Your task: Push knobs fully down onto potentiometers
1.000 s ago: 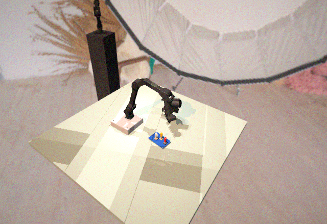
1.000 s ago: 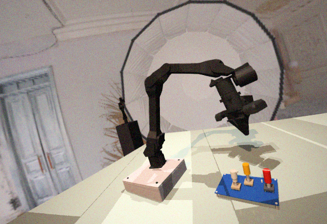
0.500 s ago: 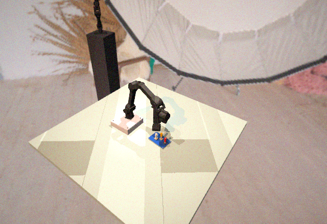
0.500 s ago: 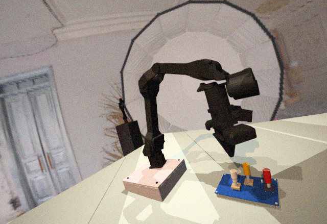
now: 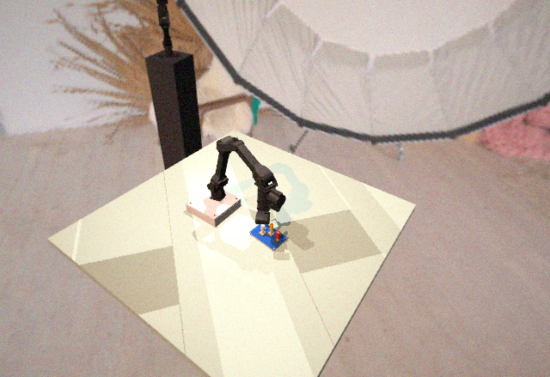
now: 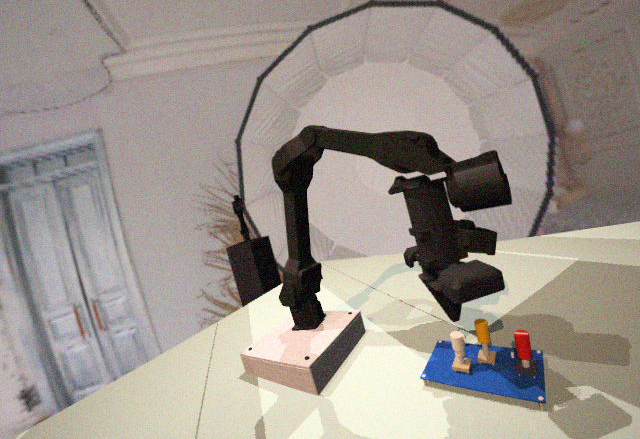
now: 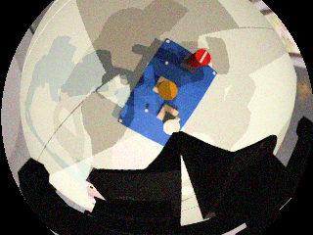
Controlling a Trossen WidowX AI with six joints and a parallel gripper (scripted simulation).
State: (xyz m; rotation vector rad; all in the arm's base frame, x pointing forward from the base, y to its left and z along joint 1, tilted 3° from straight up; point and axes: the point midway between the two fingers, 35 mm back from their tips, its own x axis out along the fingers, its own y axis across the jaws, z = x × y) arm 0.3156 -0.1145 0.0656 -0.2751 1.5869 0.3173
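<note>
Right now my gripper tip is 4 cm above the beige knob. Round my gripper tip: red knob: 8 cm ahead, 1 cm to the right, 4 cm below.
</note>
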